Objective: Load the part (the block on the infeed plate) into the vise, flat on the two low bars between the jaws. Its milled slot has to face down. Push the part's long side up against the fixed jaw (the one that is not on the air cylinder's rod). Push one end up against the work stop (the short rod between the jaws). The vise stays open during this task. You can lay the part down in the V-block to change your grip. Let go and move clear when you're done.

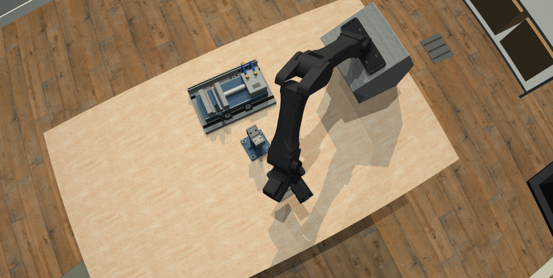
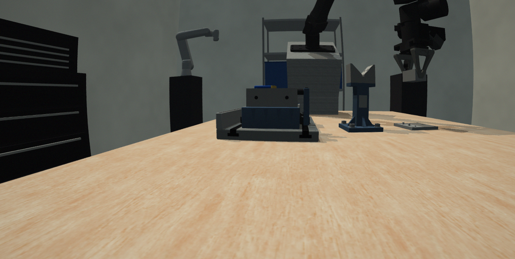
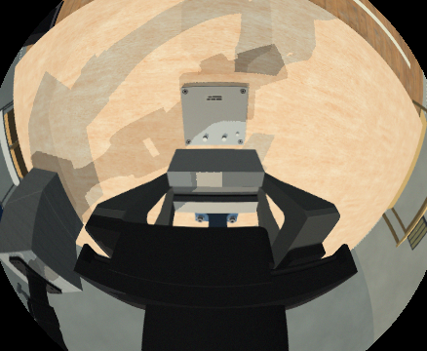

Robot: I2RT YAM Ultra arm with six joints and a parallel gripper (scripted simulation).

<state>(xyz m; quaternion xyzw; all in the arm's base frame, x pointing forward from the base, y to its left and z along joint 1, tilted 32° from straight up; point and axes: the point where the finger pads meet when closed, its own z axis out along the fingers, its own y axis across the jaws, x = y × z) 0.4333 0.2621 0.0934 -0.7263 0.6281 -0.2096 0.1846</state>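
Now: hand 10 mm to the right of the infeed plate and 140 mm above it. The rest, counted from my hand: part: 10 mm above; work stop rod: 110 mm ahead, 330 mm to the right, 50 mm below; air cylinder: 60 mm behind, 380 mm to the right, 60 mm below.
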